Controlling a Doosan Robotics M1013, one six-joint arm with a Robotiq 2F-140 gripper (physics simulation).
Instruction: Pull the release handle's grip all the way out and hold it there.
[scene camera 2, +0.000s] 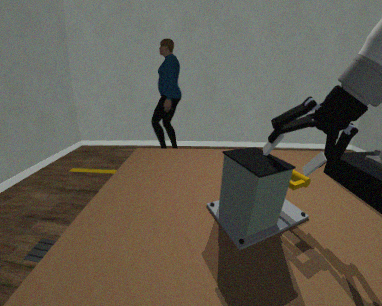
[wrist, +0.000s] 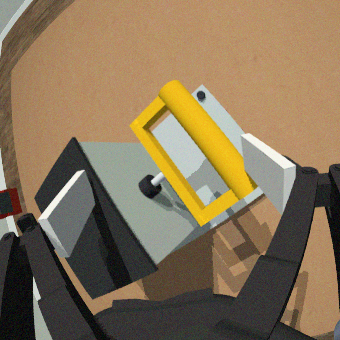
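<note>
The release handle's yellow grip (scene camera 2: 300, 181) (wrist: 205, 134) is a rectangular frame with a thick round bar on its outer side. A short rod with a black collar (wrist: 149, 186) joins it to the face of a grey-green box (scene camera 2: 250, 195) (wrist: 117, 182) with a black top. The box stands on a light base plate (scene camera 2: 295, 211) (wrist: 216, 107). My gripper (scene camera 2: 292, 155) (wrist: 164, 169) is open and empty. In the wrist view one pale fingertip overlaps the box's black top and the other is beside the bar's lower right end. Whether either touches is unclear.
The box and plate stand on a brown table (scene camera 2: 150, 200) (wrist: 260, 55). A person (scene camera 2: 170, 80) in a blue top is beyond the table's far edge. A dark block (scene camera 2: 357, 176) is at the right. A red-edged object (wrist: 14, 202) shows at the wrist view's left edge.
</note>
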